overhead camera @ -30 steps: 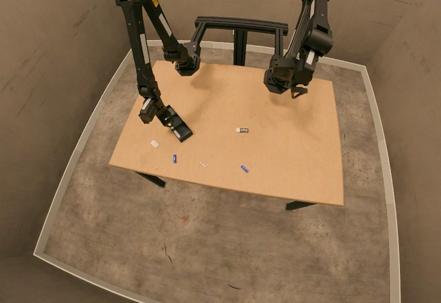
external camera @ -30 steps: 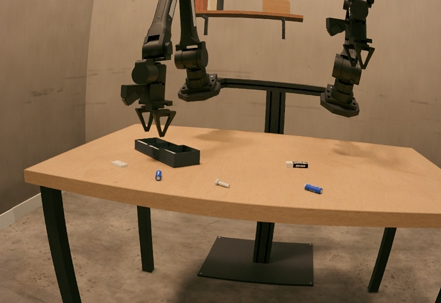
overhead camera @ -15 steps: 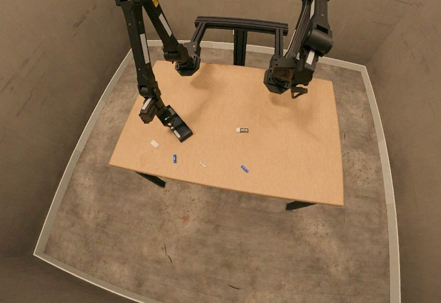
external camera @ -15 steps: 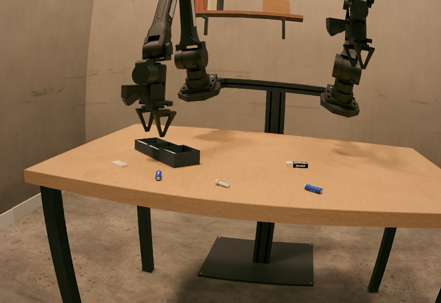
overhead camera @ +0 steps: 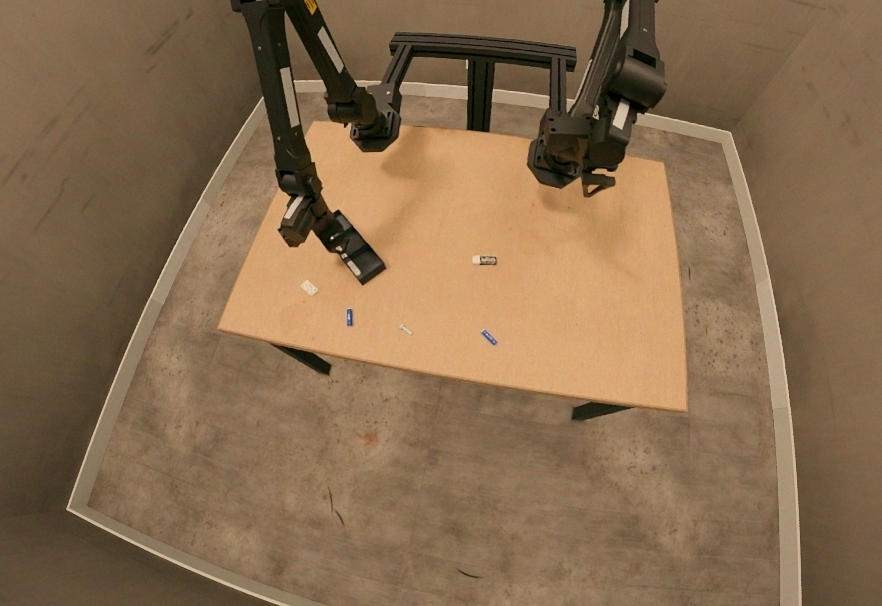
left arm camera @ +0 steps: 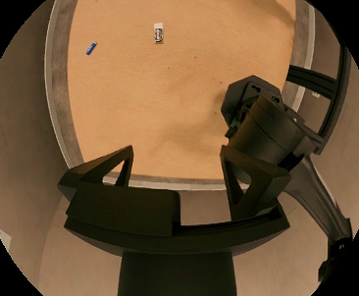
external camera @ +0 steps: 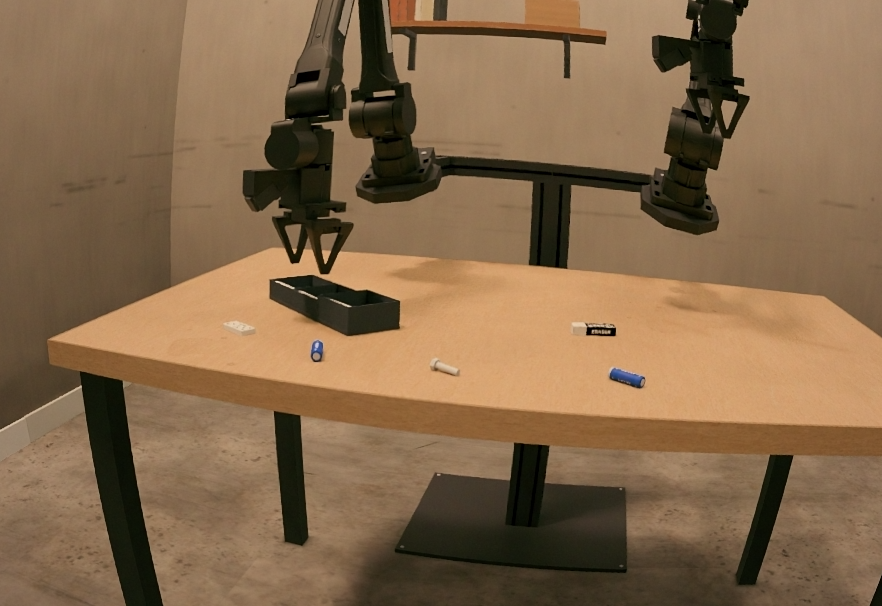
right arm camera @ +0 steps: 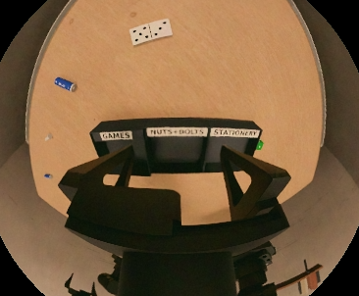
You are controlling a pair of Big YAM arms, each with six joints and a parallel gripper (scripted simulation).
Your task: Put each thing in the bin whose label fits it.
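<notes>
Now: the eraser 400 mm to the left of my right hand, 80 mm behind it and 70 mm below it. From my right hand the other things lie so: green die 110 mm behind, 100 mm to the right, 70 mm below; then black bin tray 60 mm below, 30 mm behind, 20 mm to the left; then flat white block 130 mm ahead, 70 mm below, 50 mm to the right.
</notes>
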